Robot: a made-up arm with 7 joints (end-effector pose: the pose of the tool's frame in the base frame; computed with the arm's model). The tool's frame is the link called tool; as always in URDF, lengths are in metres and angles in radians.
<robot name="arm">
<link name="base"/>
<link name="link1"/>
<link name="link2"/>
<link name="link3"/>
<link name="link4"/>
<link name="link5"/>
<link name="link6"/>
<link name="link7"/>
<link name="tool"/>
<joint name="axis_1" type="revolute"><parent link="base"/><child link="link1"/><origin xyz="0.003 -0.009 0.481" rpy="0 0 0"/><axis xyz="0 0 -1"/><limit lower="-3.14" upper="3.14" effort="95" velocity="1.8"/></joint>
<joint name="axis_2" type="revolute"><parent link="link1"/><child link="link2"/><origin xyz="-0.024 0.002 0.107" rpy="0 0 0"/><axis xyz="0 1 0"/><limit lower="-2.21" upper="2.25" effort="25" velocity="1.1"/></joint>
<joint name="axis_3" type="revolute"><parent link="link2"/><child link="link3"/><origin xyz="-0.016 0 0.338" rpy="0 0 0"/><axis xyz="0 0 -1"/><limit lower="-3.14" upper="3.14" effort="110" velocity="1.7"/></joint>
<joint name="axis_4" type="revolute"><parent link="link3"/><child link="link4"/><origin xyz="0.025 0.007 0.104" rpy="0 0 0"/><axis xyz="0 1 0"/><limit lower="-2.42" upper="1.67" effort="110" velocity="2.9"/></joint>
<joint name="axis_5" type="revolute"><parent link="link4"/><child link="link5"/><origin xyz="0.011 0.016 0.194" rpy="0 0 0"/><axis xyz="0 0 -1"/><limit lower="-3.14" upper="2.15" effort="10" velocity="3.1"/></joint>
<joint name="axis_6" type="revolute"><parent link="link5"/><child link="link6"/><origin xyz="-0.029 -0.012 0.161" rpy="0 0 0"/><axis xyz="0 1 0"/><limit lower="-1.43" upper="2.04" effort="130" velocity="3.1"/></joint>
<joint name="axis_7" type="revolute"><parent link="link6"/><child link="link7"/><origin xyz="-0.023 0.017 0.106" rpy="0 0 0"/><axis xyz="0 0 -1"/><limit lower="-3.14" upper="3.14" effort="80" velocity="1.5"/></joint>
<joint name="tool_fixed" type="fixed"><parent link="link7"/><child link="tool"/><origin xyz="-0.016 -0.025 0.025" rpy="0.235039 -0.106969 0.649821"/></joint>
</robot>
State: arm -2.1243 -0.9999 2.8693 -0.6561 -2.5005 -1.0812 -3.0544
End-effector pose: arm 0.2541 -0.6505 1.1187 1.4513 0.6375 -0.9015
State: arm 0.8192 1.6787 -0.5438 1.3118 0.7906 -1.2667 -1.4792
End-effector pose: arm 0.6290 -0.2343 0.2750 1.8692 0.6952 1.7511
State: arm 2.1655 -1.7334 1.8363 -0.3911 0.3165 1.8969 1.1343
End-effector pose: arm 0.4740 0.6784 0.4364 1.4651 -2.2979 -1.1253
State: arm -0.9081 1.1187 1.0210 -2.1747 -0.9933 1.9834 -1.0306
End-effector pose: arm -0.0760 0.3544 0.8080 -0.9009 1.6642 0.7693
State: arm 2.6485 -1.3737 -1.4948 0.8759 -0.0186 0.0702 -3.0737
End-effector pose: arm 0.8774 0.0139 0.7007 1.8094 0.4129 1.4054
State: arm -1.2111 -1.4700 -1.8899 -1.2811 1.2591 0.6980 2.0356
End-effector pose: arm 0.1542 -0.7442 0.7592 0.9030 0.0151 1.2559
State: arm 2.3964 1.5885 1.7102 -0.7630 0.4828 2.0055 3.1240
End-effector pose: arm -0.4473 -0.5732 0.5692 0.2462 -1.2928 -1.0264
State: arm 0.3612 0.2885 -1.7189 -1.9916 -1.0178 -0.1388 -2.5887
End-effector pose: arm -0.0589 -0.4130 0.7843 2.2871 0.3926 -0.7582
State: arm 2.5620 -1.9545 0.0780 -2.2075 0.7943 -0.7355 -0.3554
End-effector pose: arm 0.0877 -0.1055 0.3010 1.6822 0.3481 -1.4416
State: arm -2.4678 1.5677 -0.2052 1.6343 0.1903 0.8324 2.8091
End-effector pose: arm -0.3342 0.0770 0.1498 1.5790 1.7109 -0.2579
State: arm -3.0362 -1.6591 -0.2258 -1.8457 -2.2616 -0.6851 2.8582
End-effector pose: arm 0.3888 0.1348 0.1488 -2.1397 0.2794 -0.0267
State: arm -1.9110 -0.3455 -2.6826 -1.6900 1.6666 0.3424 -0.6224
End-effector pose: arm 0.1482 0.2617 1.0657 -0.6772 -1.5232 -1.1474
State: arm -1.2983 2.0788 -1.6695 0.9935 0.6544 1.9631 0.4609
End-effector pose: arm -0.2329 0.5359 0.3180 1.7396 -0.7902 0.0304
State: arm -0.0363 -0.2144 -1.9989 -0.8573 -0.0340 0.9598 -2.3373
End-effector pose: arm -0.1332 -0.2420 1.3704 0.2494 -0.5294 -1.1974
